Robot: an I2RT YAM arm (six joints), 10 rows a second.
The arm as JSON. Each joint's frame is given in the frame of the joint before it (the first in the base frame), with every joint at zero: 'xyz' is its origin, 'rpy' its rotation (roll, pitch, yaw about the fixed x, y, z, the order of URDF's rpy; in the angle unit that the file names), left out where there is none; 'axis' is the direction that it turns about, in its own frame. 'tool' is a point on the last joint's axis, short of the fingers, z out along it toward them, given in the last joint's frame.
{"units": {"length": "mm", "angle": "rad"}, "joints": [
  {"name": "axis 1", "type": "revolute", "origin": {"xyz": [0.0, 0.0, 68.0]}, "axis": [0.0, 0.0, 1.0]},
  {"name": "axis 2", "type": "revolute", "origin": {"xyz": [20.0, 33.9, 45.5]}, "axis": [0.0, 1.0, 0.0]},
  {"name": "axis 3", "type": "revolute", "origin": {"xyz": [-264.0, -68.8, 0.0]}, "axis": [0.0, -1.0, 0.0]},
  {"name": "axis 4", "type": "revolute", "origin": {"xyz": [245.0, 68.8, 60.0]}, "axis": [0.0, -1.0, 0.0]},
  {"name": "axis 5", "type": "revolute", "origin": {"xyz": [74.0, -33.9, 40.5]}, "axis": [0.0, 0.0, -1.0]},
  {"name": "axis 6", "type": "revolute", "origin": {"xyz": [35.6, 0.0, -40.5]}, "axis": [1.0, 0.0, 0.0]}
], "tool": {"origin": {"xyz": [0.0, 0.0, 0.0], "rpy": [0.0, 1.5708, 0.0]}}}
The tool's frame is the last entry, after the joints.
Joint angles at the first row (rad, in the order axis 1, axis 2, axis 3, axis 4, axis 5, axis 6):
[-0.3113, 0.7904, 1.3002, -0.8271, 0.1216, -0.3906]
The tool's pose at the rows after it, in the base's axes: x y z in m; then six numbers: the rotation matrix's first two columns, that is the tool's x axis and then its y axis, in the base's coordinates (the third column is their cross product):
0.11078 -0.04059 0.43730 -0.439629 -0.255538 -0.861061 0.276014 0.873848 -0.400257
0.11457 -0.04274 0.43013 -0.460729 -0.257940 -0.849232 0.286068 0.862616 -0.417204
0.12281 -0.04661 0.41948 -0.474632 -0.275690 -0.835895 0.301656 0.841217 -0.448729
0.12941 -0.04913 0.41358 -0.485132 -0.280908 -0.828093 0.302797 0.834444 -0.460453
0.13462 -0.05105 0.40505 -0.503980 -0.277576 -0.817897 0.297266 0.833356 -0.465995
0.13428 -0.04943 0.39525 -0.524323 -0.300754 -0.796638 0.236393 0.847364 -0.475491
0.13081 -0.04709 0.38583 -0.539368 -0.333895 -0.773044 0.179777 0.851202 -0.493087
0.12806 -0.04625 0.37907 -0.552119 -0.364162 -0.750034 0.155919 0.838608 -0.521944
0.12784 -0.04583 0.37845 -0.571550 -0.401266 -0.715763 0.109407 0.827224 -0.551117
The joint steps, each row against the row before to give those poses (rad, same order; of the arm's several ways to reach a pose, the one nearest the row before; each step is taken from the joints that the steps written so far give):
[-0.0001, -0.0157, -0.0060, -0.0144, 0.0106, -0.0006]
[0.0000, -0.0020, -0.0322, 0.0183, 0.0253, -0.0111]
[0.0000, -0.0016, -0.0589, 0.0634, 0.0331, -0.0260]
[0.0000, 0.0094, -0.0266, 0.0314, 0.0108, -0.0102]
[0.0000, 0.0053, -0.0313, 0.0168, 0.0067, -0.0036]
[0.0000, -0.0119, -0.0301, -0.0178, -0.0414, -0.0283]
[0.0000, -0.0243, -0.0340, -0.0165, -0.0329, -0.0388]
[0.0001, -0.0209, -0.0298, 0.0010, 0.0013, -0.0383]
[-0.0001, 0.0064, 0.0091, -0.0274, -0.0096, -0.0487]

